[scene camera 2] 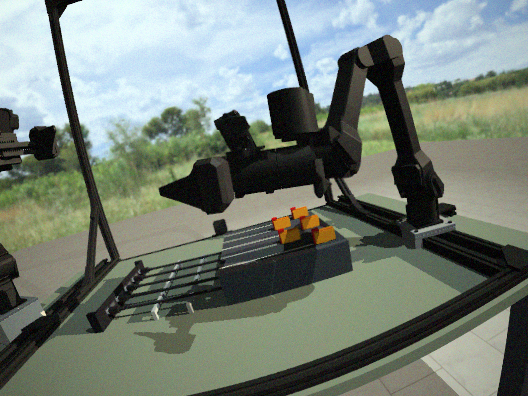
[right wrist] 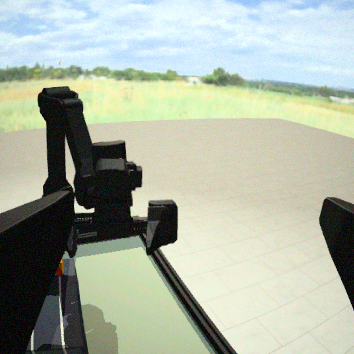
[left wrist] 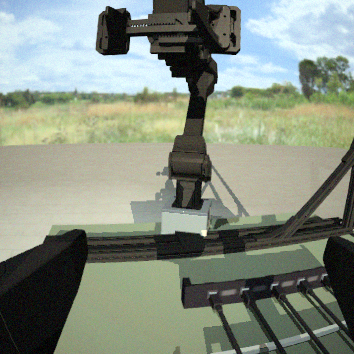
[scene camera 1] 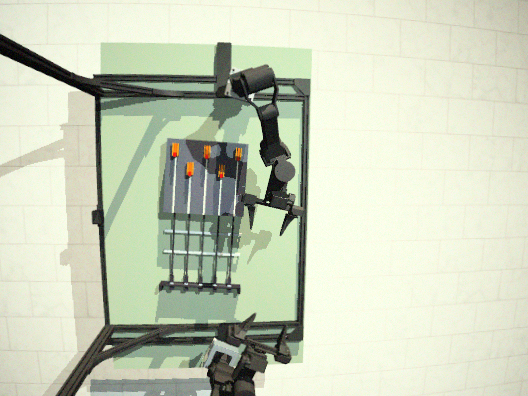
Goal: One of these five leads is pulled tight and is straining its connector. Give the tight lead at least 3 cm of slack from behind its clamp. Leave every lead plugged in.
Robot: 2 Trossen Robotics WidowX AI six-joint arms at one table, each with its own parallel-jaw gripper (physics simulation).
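Frame: origin at the left arm's base, x up, y left, z back, level; metres.
Seen in the pictures: left gripper, between the fingertips: (scene camera 2: pixel 173 186) (right wrist: pixel 108 253) (left wrist: pixel 211 248) (scene camera 1: pixel 265 232); right gripper, between the fingertips: (scene camera 2: pixel 29 128) (right wrist: pixel 201 208) (left wrist: pixel 147 5) (scene camera 1: pixel 271 319); left arm's base, origin of its link: (scene camera 2: pixel 424 221); right arm's base, origin of its link: (scene camera 2: pixel 10 306) (left wrist: pixel 187 203) (scene camera 1: pixel 220 360).
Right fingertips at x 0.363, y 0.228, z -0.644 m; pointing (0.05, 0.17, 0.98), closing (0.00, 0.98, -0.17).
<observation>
Offsets run from my right fingertips to a thing's top centre. "pt": to the spot under its first point. Level surfaces: height alone.
Several dark leads (scene camera 1: pixel 201 267) (left wrist: pixel 227 325) run side by side from the connector strip (scene camera 1: pixel 207 286) (scene camera 2: pixel 95 320) (left wrist: pixel 195 295), plugged in, to the dark block (scene camera 1: pixel 196 195) (scene camera 2: pixel 285 272). White lines continue along the block to orange clamps with red parts, such as the left one {pt dx -0.308, dy -0.386, dz +0.367 m} (scene camera 1: pixel 175 150) and the right one {pt dx -0.307, dy -0.182, dz +0.410 m} (scene camera 1: pixel 238 153). I cannot tell which lead is tight. My left gripper (scene camera 1: pixel 267 231) (left wrist: pixel 211 248) is open and empty, high above the table, right of the block in scene camera 1. My right gripper (scene camera 1: pixel 270 321) (left wrist: pixel 170 30) (right wrist: pixel 201 208) is open and empty near the lower frame edge.
Two pale rails, an upper one {pt dx -0.376, dy -0.261, dz +0.099 m} (scene camera 1: pixel 195 232) and a lower one {pt dx -0.376, dy -0.243, dz +0.023 m} (scene camera 1: pixel 195 253), cross at the leads between block and strip. A black frame (scene camera 1: pixel 301 260) borders the green table {dx -0.397 m} (scene camera 1: pixel 130 280), with slanted posts at the left in scene camera 1.
</observation>
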